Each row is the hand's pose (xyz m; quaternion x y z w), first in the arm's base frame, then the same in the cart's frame.
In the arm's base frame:
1: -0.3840 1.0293 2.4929 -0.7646 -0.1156 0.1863 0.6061
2: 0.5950 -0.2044 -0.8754 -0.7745 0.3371 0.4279 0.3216
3: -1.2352 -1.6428 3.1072 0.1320 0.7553 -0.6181 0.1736
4: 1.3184 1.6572 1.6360 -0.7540 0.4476 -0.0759 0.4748
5: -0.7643 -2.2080 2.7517 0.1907 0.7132 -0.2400 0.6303
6: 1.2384 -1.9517 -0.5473 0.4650 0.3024 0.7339 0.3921
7: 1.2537 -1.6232 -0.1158 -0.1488 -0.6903 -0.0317 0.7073
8: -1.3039 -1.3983 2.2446 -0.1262 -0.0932 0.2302 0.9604
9: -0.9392 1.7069 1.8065 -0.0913 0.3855 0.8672 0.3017
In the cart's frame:
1: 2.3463 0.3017 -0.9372 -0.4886 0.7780 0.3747 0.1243
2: -0.9365 -0.0303 0.7772 0.0149 -0.8768 -0.4361 0.2019
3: 3.5921 0.1186 1.6428 0.0942 -0.1424 0.7267 0.6653
4: 0.8946 -0.8326 -1.7327 0.3597 -0.8232 -0.0945 0.4290
5: 3.1886 -0.3814 2.1475 0.0081 -0.5566 0.7926 0.2488
6: -0.5853 -1.2269 2.1982 0.6821 0.4746 -0.2953 0.4715
7: -0.2361 -1.2625 1.7845 -0.6697 0.2402 0.0402 0.7016
8: 2.7741 0.4918 1.6283 -0.3129 0.7606 -0.2087 0.5292
9: 1.7890 1.1995 -1.2865 0.6068 0.7494 0.1490 0.2191

